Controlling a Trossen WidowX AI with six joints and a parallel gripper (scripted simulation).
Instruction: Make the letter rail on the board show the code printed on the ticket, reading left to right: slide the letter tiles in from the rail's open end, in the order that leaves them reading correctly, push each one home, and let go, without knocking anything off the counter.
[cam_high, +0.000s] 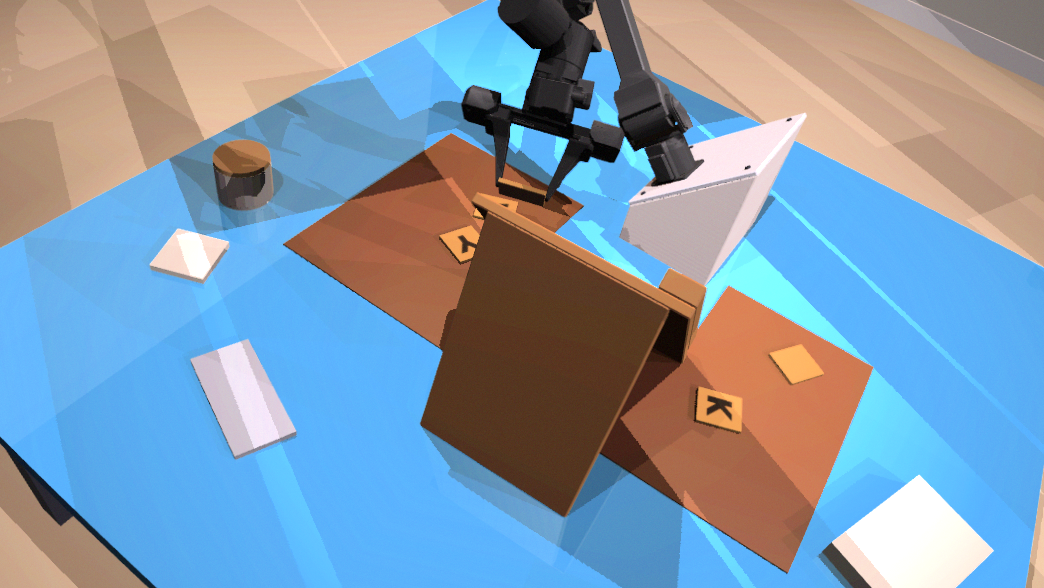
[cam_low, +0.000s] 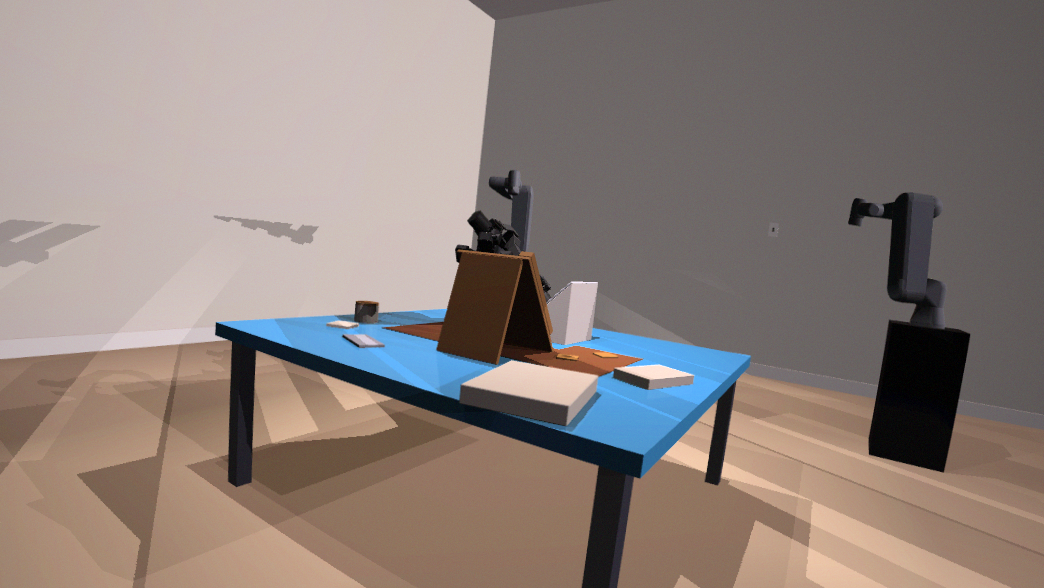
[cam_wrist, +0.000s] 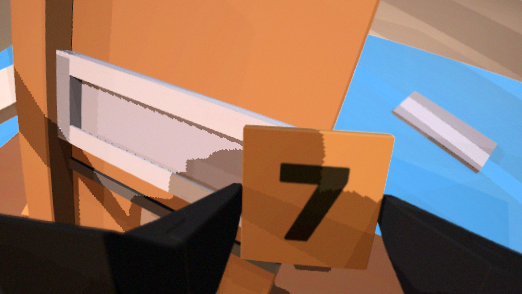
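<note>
The white ticket is 12 cm below my gripper tip, 8 cm to the left of it and 4 cm behind it. From my gripper tip the other things lie so: grey card (31 cm ahead, 21 cm below, 13 cm to the right); then brown mat (21 cm below, 14 cm behind, 8 cm to the left); then white card (36 cm to the right, 22 cm ahead, 21 cm below).
</note>
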